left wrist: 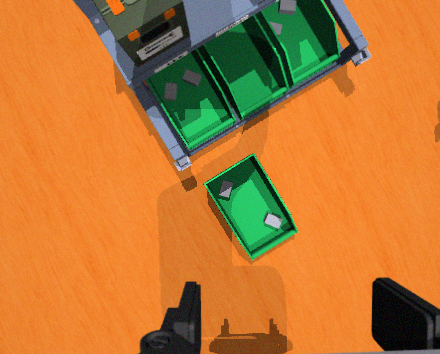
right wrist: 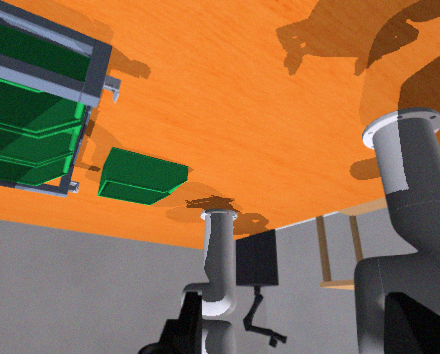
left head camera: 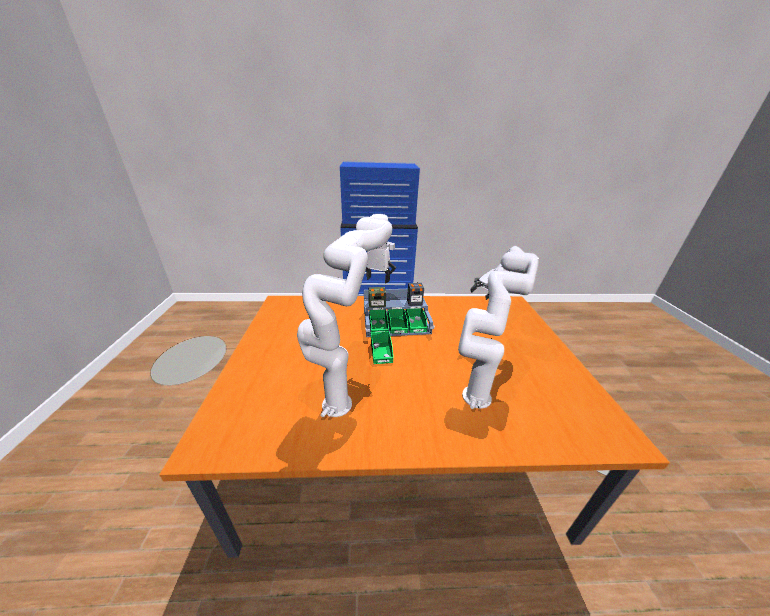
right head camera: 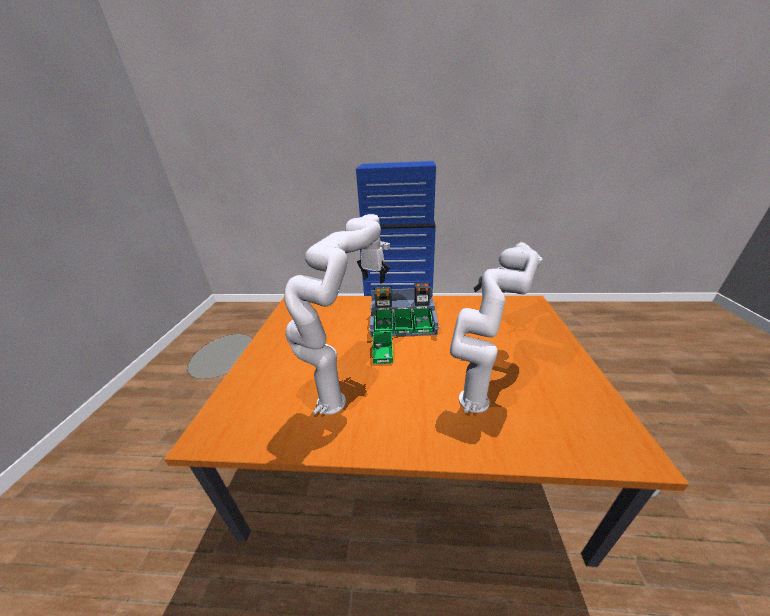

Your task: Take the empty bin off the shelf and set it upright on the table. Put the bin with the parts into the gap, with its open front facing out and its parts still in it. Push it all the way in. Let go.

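Frame: origin at the left arm's base, x left, y up, z ahead, level; millimetres.
Seen in the pictures: left gripper, between the fingertips: [left wrist: 286,309] [left head camera: 377,280] [right head camera: 374,280]; right gripper, between the fingertips: [right wrist: 292,323] [left head camera: 478,294] [right head camera: 481,293]; left arm's base, origin of its link: [right wrist: 219,214] [left head camera: 337,405] [right head camera: 331,402]; right arm's base, origin of its link: [right wrist: 399,128] [left head camera: 476,397] [right head camera: 473,401].
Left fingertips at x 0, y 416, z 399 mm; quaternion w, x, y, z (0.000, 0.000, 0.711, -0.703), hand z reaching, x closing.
Observation:
Pixels of each thing's top centre, then the offset from my left fingertips to it. "*": a spot on its surface instead. Level surfaces: height alone.
- green bin with parts, centre of its top: [left wrist: 254,210] [right wrist: 141,196] [left head camera: 381,341] [right head camera: 382,341] dy -341, dx -28, dz -2 mm
- shelf, a spot on its surface: [right wrist: 97,75] * dy -362, dx -219, dz +283 mm
- empty green bin, centre of its top: [left wrist: 243,53] [right wrist: 12,146] [right head camera: 403,315] [left head camera: 397,315] dy -335, dx -12, dz +262 mm
- table, height of its surface: dy -416 mm
The green bin with parts [left head camera: 383,353] [right head camera: 382,353] [left wrist: 247,202] [right wrist: 145,170] stands upright on the table in front of the shelf [left wrist: 352,25] [right wrist: 97,75], its low front facing away from it. Two grey parts lie inside. The empty green bin [left head camera: 397,319] [right head camera: 403,319] [left wrist: 250,82] sits in the shelf's lower row, between two green bins holding grey parts. My left gripper [left head camera: 378,276] [right head camera: 374,277] [left wrist: 286,309] is open and empty, high above the table. My right gripper [left head camera: 480,290] [right wrist: 292,323] is open and empty, off to the right; part of it is hidden in the right head view.
Two dark boxes with orange marks stand behind the lower row, one at the left [left head camera: 377,296] [right head camera: 383,297] [left wrist: 155,37] and one at the right [left head camera: 415,294] [right head camera: 421,294]. A blue cabinet [left head camera: 379,192] [right head camera: 396,192] stands behind the table [left head camera: 417,443] [right head camera: 417,443].

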